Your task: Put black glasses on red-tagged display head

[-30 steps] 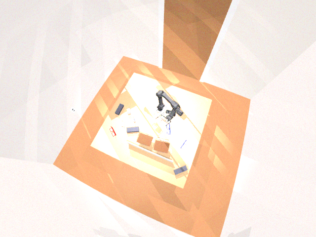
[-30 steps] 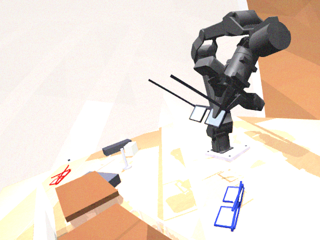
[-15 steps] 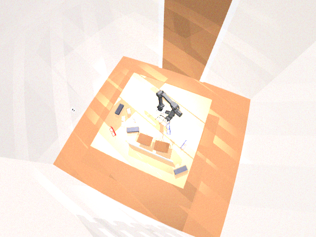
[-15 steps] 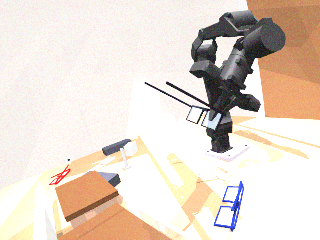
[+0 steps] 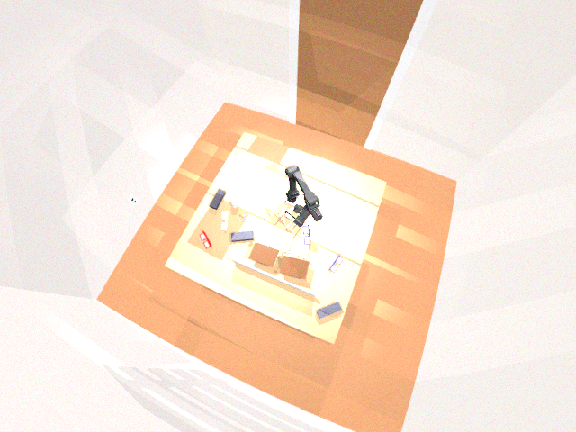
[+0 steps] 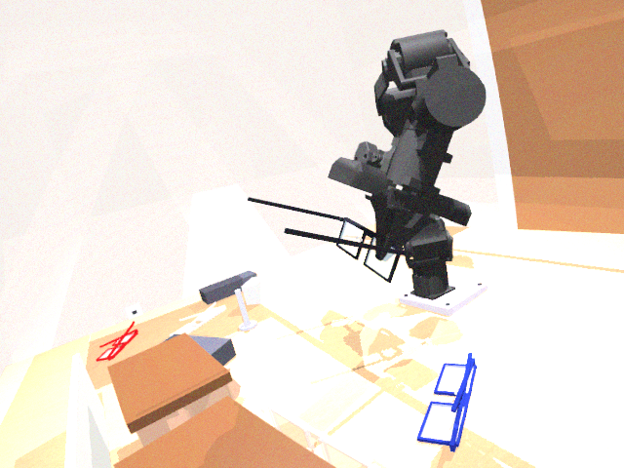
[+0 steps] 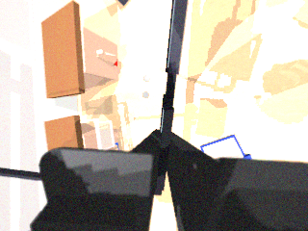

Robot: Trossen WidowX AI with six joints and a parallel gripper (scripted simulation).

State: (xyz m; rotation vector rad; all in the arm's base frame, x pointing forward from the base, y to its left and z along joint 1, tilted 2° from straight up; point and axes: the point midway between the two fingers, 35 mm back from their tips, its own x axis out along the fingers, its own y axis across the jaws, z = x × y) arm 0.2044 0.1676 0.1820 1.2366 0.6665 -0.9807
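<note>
Now: gripper tip 25 cm short of the brown-topped display head, 11 cm to the left of it and 12 cm above it. Also, from my gripper tip: white stand: 10 cm ahead, 38 cm to the right, 15 cm below; then white rail: 38 cm ahead, 2 cm to the left, 12 cm below.
</note>
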